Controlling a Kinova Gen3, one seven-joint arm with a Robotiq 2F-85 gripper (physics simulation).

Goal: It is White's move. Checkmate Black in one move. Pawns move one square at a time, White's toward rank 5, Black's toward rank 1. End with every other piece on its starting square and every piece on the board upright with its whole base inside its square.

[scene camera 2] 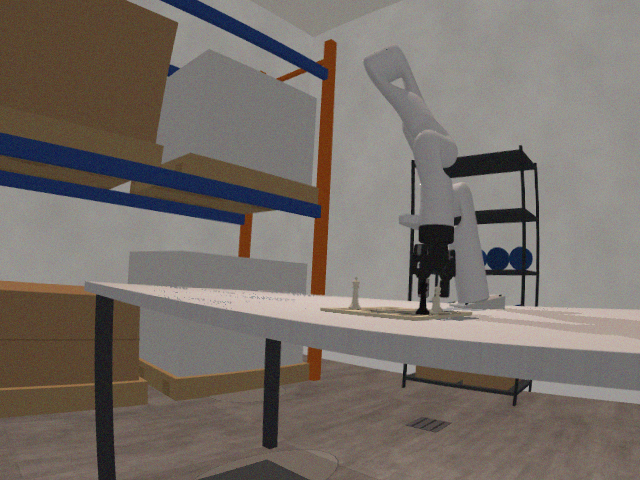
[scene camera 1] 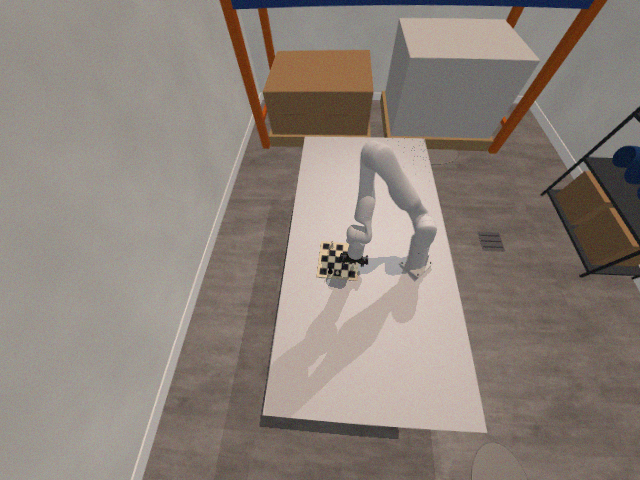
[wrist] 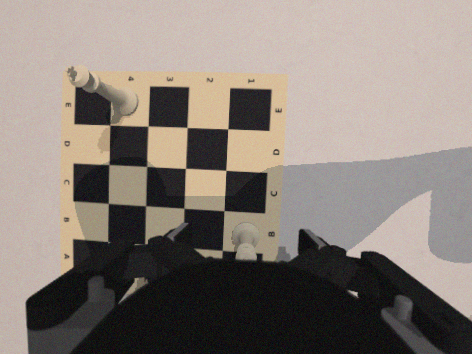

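Where they show: gripper, fingertip midpoint: (scene camera 1: 352,264) (wrist: 244,238); arm's base at its link origin: (scene camera 2: 473,299) (scene camera 1: 416,261).
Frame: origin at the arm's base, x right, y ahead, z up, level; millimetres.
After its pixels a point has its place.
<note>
The chessboard (scene camera 1: 318,276) @(x -38, y 529, z -16 mm) (scene camera 2: 330,309) @(x 152, y 504, z -16 mm) (wrist: 200,77) @(x 148, y 366, z -15 mm) lies on the table. A tall white king (scene camera 1: 331,244) @(x 135, y 445, z 11 mm) (scene camera 2: 355,298) @(x 133, y 445, z 5 mm) (wrist: 127,101) @(x 133, y 433, z -5 mm) stands upright on E4. A shorter white piece (scene camera 1: 352,268) @(x -10, y 344, z -7 mm) (scene camera 2: 436,304) @(x -4, y 349, z -2 mm) (wrist: 245,233) @(x 3, y 343, z -2 mm) stands on B1; its type is unclear. A black piece (scene camera 1: 329,271) @(x -23, y 469, z 8 mm) (scene camera 2: 422,309) @(x -20, y 471, z -6 mm) stands on row A toward the rank 5 side. A small piece (scene camera 1: 337,273) @(x -32, y 427, z -7 mm) shows beside it. My gripper (scene camera 1: 354,259) @(x 3, y 343, z 12 mm) (scene camera 2: 434,293) @(x 3, y 343, z 12 mm) (wrist: 244,238) @(x 3, y 343, z 12 mm) is open, pointing down, with its fingers apart on either side of the B1 piece. The gripper body hides much of row A in the wrist view.
The white table (scene camera 1: 372,361) @(x -460, y 309, z -21 mm) (scene camera 2: 516,346) @(x -227, y 745, z -23 mm) carries the board and the arm's base (scene camera 1: 417,268) @(x -45, y 9, z 15 mm) (scene camera 2: 480,301) @(x -31, y 48, z -2 mm). A storage rack (scene camera 1: 242,67) (scene camera 2: 324,155) with boxes stands beyond the table end. A black shelf unit (scene camera 2: 536,222) stands behind the arm.
</note>
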